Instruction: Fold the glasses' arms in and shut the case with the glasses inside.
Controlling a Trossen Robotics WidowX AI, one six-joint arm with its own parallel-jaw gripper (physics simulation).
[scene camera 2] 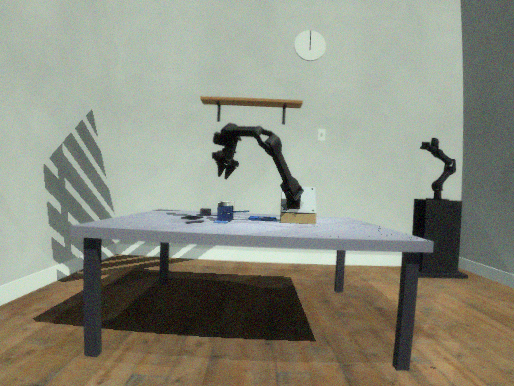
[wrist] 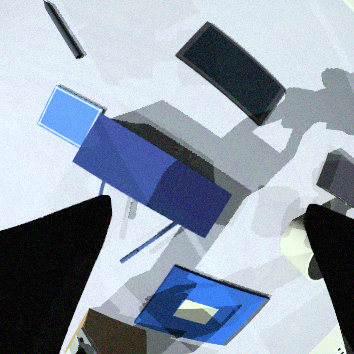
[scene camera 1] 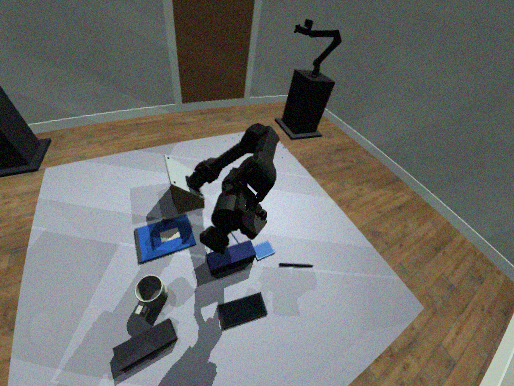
a light blue pad (wrist: 65, 114): on the table
a white mug (wrist: 294, 244): on the table
a blue book (scene camera 1: 158, 239): on the table
a dark tablet (scene camera 1: 244, 309): on the table
